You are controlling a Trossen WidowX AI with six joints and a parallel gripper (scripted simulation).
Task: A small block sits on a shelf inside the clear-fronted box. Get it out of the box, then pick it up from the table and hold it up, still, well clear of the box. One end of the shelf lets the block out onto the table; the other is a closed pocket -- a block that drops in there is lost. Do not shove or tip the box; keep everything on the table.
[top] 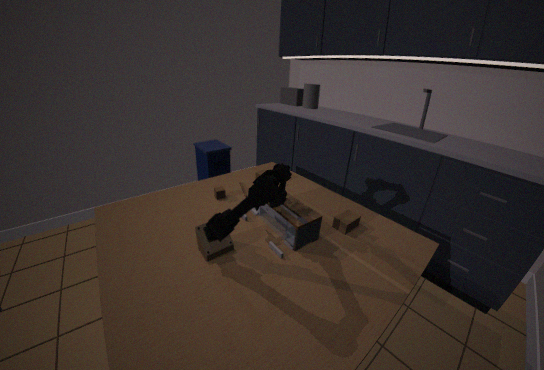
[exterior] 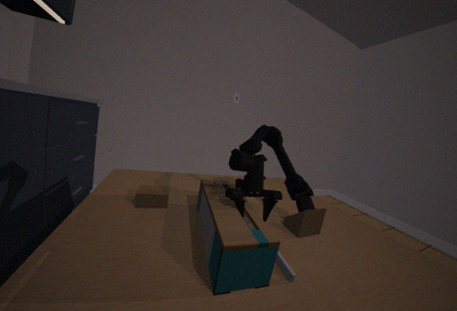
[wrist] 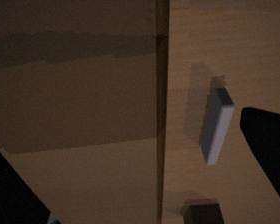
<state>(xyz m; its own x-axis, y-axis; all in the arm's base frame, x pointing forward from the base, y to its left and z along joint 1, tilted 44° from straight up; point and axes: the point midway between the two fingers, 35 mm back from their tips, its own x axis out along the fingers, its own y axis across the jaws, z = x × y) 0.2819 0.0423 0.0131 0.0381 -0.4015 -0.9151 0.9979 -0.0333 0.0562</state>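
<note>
The blue block is 6 cm ahead of my gripper tip and 2 cm to the left of it. Round my gripper tip: long box (3 cm ahead, 6 cm to the right, 2 cm below).
</note>
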